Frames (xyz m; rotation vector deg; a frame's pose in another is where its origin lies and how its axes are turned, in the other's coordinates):
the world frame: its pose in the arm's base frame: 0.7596 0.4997 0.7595 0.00 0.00 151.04
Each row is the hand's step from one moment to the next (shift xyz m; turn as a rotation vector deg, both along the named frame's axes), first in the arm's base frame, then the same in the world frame.
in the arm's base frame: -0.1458 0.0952 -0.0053 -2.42 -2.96 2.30
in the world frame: 0.1737 -0.0127 -0.0053 0.68 3.76 2.30
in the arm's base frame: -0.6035 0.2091 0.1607 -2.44 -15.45 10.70
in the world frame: 0.6293 0.1093 0.1607 -5.35 14.70 10.70
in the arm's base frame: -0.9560 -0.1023 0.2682 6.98 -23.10 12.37
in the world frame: 0.7869 0.5524 0.2682 -17.29 16.83 12.37
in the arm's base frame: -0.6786 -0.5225 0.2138 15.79 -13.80 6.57
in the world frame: 0.3408 0.7857 0.2138 -20.50 4.43 6.57
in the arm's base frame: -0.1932 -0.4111 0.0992 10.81 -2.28 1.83
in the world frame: -0.0300 0.4532 0.0992 -10.56 -3.24 1.83
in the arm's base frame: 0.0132 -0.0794 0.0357 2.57 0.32 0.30
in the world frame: -0.0500 0.0631 0.0357 -2.09 -1.52 0.30
